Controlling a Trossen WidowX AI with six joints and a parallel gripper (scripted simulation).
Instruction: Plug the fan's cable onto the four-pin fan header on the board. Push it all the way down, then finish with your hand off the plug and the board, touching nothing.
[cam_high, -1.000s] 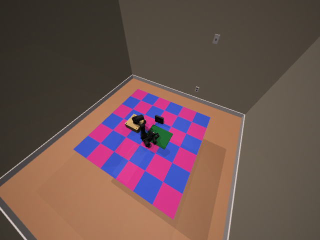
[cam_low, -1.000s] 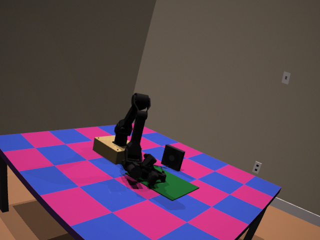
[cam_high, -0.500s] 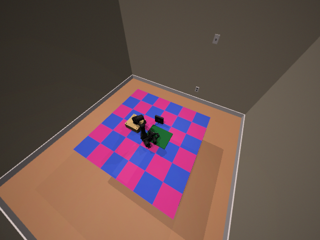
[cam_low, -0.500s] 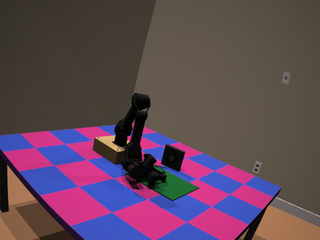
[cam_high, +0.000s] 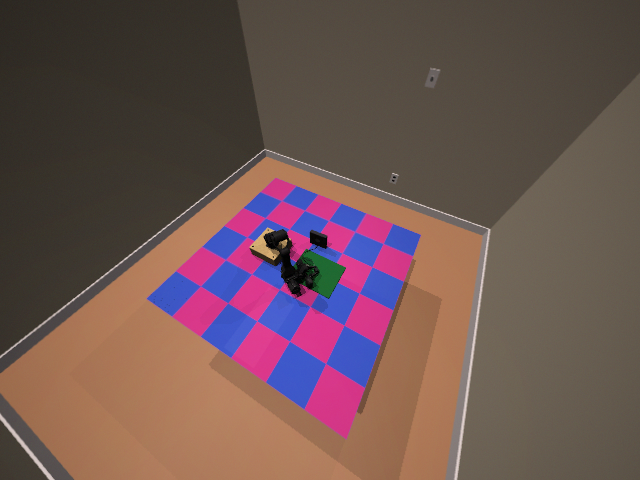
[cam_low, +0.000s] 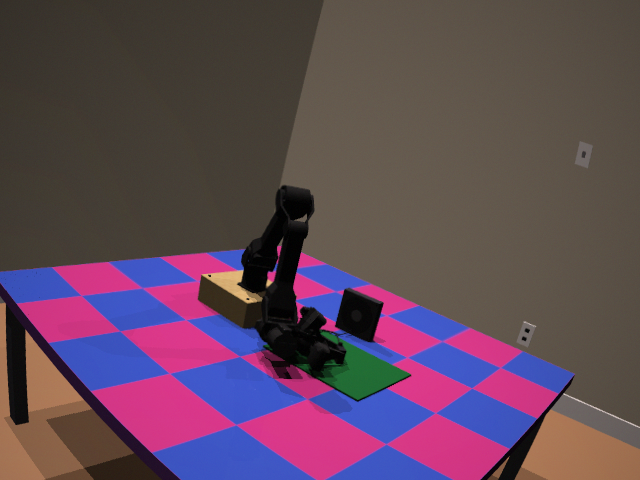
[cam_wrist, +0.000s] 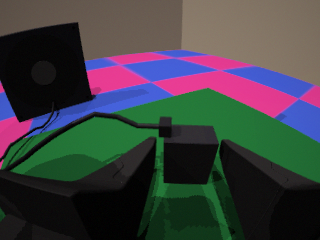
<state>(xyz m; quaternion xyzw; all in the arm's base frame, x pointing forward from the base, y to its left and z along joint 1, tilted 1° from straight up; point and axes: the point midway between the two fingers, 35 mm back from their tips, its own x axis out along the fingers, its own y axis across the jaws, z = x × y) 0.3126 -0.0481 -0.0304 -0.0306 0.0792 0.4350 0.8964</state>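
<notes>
Now: the black fan plug 1 cm below my gripper tip. From my gripper tip the other things lie so: black fan 8 cm behind, 20 cm to the left, 3 cm above; green board 5 cm below.
</notes>
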